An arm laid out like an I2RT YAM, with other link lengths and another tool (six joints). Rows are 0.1 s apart.
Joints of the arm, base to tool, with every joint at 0 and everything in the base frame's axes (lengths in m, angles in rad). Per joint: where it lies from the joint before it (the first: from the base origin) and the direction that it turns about. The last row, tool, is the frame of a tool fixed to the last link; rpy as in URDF.
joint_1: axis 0 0 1 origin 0.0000 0.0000 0.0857
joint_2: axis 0 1 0 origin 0.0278 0.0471 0.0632
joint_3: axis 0 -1 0 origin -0.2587 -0.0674 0.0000
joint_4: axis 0 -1 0 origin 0.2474 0.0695 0.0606
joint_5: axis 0 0 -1 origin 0.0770 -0.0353 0.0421
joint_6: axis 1 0 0 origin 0.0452 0.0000 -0.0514
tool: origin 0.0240 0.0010 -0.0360 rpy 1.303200 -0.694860 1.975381
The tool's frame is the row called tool.
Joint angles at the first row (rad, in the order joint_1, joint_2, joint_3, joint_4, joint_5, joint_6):
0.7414, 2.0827, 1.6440, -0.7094, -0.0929, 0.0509
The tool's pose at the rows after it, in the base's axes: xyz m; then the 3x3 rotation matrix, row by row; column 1 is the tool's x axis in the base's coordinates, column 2 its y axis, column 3 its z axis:
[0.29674 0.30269 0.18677], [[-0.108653 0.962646 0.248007], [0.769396 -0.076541 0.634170], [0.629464 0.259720 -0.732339]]
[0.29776 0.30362 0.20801], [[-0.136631 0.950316 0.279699], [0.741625 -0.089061 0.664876], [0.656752 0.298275 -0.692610]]
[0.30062 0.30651 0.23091], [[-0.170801 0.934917 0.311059], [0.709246 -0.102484 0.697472], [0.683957 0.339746 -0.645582]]
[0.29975 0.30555 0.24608], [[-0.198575 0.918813 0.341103], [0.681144 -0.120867 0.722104], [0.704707 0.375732 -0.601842]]
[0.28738 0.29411 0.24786], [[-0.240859 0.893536 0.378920], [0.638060 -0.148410 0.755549], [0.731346 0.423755 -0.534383]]
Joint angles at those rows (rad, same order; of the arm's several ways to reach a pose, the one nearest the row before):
0.7406, 2.0476, 1.6432, -0.6979, -0.0929, 0.0517
0.7402, 2.0052, 1.6585, -0.6937, -0.0948, 0.0528
0.7403, 1.9747, 1.6947, -0.6922, -0.0978, 0.0525
0.7399, 1.9320, 1.6836, -0.6632, -0.0967, 0.0559
0.7391, 1.8156, 1.5185, -0.5270, -0.0975, 0.0601

